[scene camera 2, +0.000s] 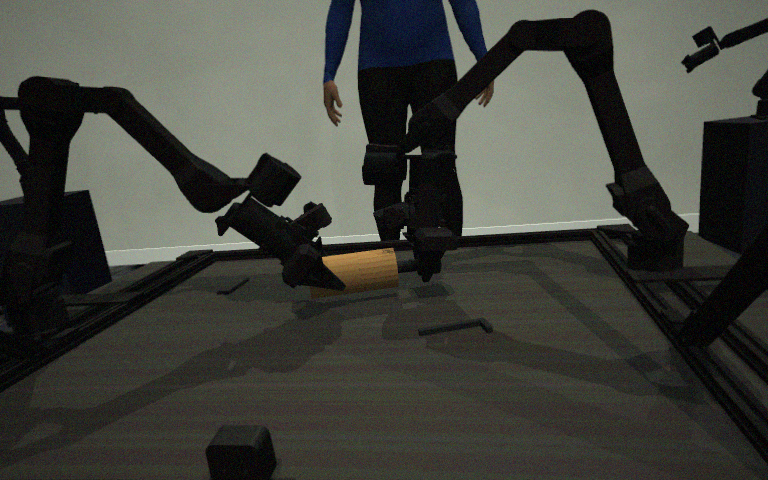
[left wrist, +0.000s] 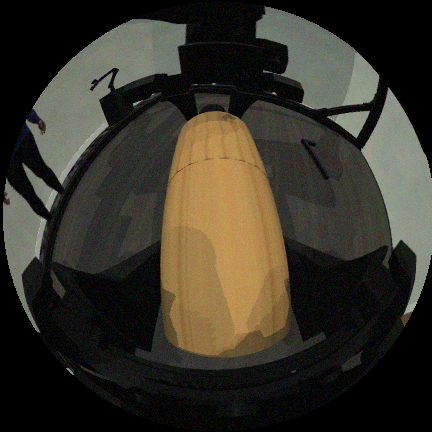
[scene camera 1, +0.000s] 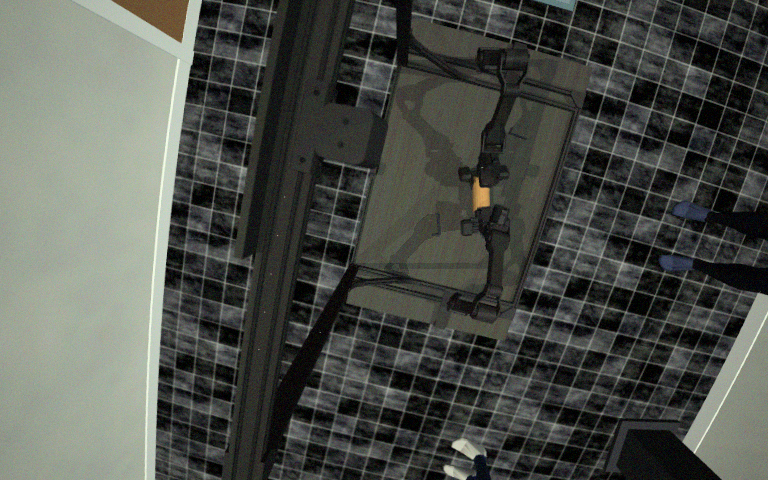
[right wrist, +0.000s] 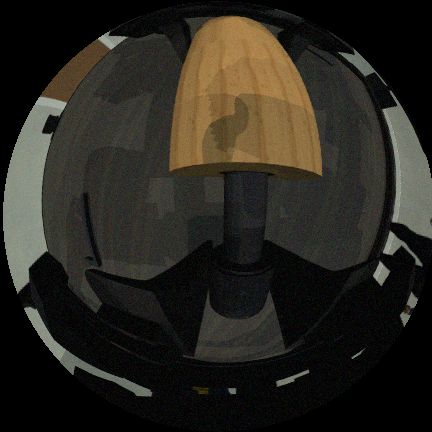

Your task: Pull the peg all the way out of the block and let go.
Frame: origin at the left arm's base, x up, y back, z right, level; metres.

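Where they show: left gripper, fingertip midpoint: (scene camera 2: 343,282) (left wrist: 220,241) (scene camera 1: 479,188); right gripper, fingertip midpoint: (scene camera 2: 423,278) (right wrist: 236,245); left arm's base, link origin: (scene camera 2: 41,329) (scene camera 1: 483,63); right arm's base, link origin: (scene camera 2: 656,269) (scene camera 1: 455,300).
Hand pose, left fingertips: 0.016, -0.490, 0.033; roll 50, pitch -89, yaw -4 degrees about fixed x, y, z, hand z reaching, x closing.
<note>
Each offset is from my left fingertips to the top centre of the thing, as dx, dy, dz. Level surfaces: height alone.
The block {+0.047, -0.017, +0.000} (scene camera 1: 480,193) (scene camera 2: 368,269) (left wrist: 225,225) (right wrist: 240,110) is an orange-brown wooden cylinder lying nearly level just above the table. The dark round peg {+0.029, -0.103, -0.002} (right wrist: 245,215) (scene camera 2: 406,266) sticks out of the block's end on the right in scene camera 2; its inner part is hidden in the block. My left gripper (left wrist: 220,241) is shut on the block, one finger on each side, near its far end from the peg. My right gripper (right wrist: 236,245) (scene camera 2: 428,271) is shut on the peg near its thicker outer end, a short way off the block's end face.
A dark L-shaped key {-0.027, -0.142, +0.183} (scene camera 2: 455,326) lies on the table {dx -0.035} (scene camera 2: 351,418) in front of the right gripper. A second thin L-shaped piece {-0.029, +0.214, -0.174} (scene camera 2: 233,286) lies behind on the left. A dark box-like thing (scene camera 2: 240,451) stands at the near edge. A person stands behind the table.
</note>
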